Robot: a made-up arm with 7 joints.
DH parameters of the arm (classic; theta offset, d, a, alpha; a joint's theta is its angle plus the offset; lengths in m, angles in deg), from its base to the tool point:
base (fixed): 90 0.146 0 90
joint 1: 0 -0.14 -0.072 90
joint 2: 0 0.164 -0.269 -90
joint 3: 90 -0.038 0.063 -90
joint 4: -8.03 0 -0.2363 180
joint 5: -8.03 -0.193 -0.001 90
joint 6: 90 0.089 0.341 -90
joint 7: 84.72 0 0.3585 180
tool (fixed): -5.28 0.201 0 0
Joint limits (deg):
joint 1: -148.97..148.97
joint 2: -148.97..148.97
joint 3: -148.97..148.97
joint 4: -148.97..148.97
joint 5: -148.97..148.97
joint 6: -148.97..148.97
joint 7: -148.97..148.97
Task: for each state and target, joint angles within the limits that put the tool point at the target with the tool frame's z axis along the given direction. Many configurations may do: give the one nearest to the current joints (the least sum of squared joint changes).
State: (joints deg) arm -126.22 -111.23 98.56 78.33 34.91 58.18 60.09
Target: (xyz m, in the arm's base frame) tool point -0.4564 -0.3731 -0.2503 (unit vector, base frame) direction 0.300 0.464 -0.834
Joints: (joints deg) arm -106.11 -148.97 140.51 88.18 31.04 96.12 20.73
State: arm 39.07 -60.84 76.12 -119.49 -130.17 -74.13 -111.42
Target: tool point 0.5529 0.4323 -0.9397 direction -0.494 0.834 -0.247
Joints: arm 64.65 -88.28 100.03 -114.00 -133.26 -111.14 -124.08
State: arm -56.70 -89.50 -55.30 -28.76 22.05 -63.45 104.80
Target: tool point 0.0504 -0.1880 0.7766 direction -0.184 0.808 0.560
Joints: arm -53.13 -76.04 -95.42 -18.20 -23.53 -84.59 138.24
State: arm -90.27 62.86 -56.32 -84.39 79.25 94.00 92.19
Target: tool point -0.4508 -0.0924 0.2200 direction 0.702 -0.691 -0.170
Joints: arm -115.54 55.97 -30.51 -82.37 77.08 86.91 90.25
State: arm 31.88 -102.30 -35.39 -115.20 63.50 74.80 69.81
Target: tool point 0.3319 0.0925 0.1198 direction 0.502 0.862 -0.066
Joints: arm 60.11 -132.10 -59.26 -92.31 91.39 20.66 86.99
